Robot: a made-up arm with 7 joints.
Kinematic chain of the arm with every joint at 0, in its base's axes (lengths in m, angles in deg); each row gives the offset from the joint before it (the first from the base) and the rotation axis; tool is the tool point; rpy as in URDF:
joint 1: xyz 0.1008 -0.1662 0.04 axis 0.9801 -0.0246 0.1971
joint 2: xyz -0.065 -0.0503 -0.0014 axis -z
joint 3: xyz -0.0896 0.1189 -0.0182 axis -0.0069 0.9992 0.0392
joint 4: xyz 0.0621 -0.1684 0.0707 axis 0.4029 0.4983 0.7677
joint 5: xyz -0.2 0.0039 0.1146 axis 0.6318 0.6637 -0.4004
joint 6: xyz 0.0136 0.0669 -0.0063 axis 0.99 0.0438 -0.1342
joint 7: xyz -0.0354 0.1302 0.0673 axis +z
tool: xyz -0.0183 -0.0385 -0.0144 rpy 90 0 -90
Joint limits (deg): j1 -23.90..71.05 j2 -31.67..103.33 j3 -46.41..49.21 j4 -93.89..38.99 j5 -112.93..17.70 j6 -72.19..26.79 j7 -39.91..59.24
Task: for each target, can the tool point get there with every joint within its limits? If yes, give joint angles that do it. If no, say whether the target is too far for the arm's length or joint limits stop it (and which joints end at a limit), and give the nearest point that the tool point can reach.
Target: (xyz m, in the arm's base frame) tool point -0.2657 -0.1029 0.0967
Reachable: yes | joints -11.50 13.68 -18.77 22.37 -28.79 -49.37 44.67
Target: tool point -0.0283 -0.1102 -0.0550
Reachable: yes | joints 46.08 -8.39 -33.22 -58.16 -73.89 -57.91 -12.93
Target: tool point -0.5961 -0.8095 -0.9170
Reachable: no: too far | nearest point -0.2175 -0.4445 -0.3321 | short by 0.787 m
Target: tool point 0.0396 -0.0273 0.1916
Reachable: yes | joints 22.22 92.22 29.34 -4.10 -94.85 2.86 -1.23
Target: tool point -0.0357 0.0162 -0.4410
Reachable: no: joint limits stop it (at a limit: joint 3, joint 4, joint 7) | nearest point -0.0101 -0.0611 -0.2417 | short by 0.215 m
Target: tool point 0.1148 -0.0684 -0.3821
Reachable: no: joint limits stop it (at a limit: joint 1, joint 3, joint 4, joint 7) | nearest point 0.0947 -0.0935 -0.2487 | short by 0.137 m
